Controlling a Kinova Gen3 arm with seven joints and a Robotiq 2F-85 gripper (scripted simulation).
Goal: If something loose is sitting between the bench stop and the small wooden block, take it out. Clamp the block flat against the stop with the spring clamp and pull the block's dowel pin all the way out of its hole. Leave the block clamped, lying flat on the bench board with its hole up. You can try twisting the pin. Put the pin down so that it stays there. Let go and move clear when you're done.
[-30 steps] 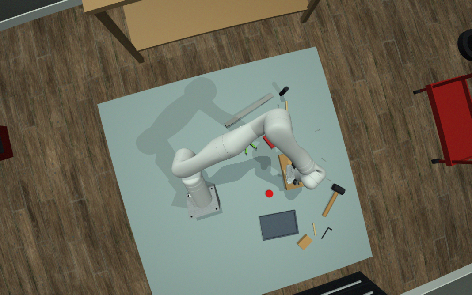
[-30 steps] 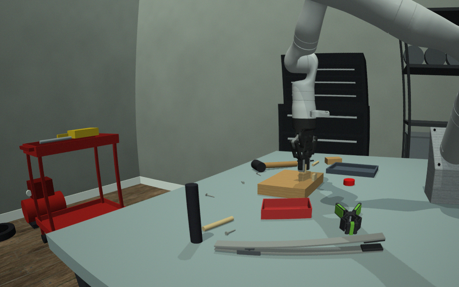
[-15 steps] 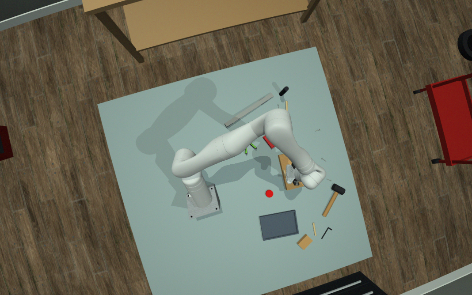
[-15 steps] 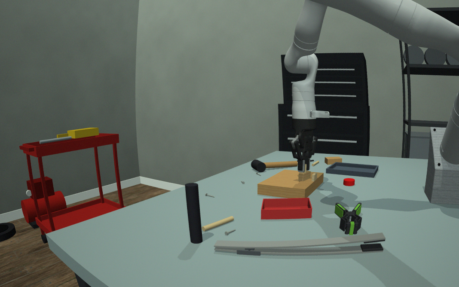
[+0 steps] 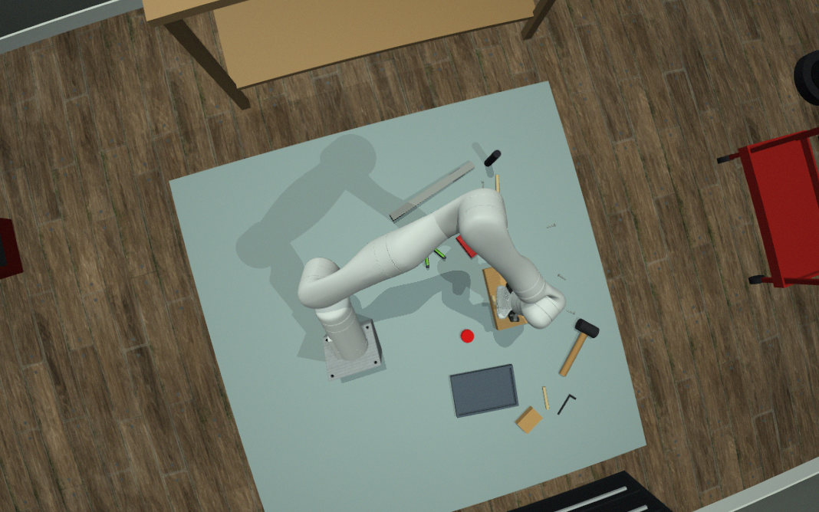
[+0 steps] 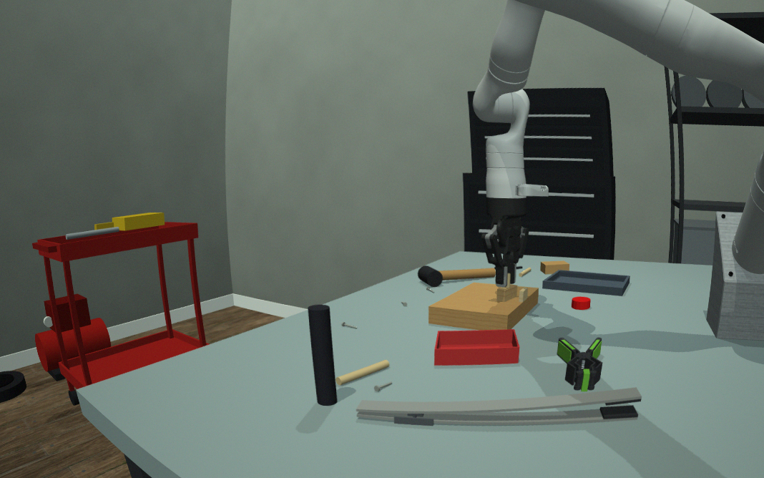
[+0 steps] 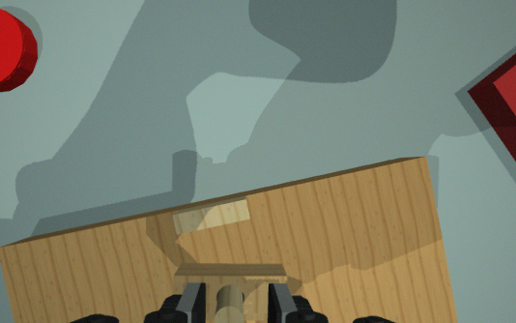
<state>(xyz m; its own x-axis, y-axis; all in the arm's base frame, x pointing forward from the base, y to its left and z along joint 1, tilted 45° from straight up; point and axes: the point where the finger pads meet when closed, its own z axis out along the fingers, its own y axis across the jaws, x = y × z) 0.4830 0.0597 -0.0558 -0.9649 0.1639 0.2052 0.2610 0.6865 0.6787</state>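
Right now the dowel pin is 20 mm below my hand. Also, from my hand: red puck: 140 mm behind, 90 mm to the right, 70 mm below; then small wooden block: 40 mm below; then wooden bench board: 50 mm below, 30 mm ahead.
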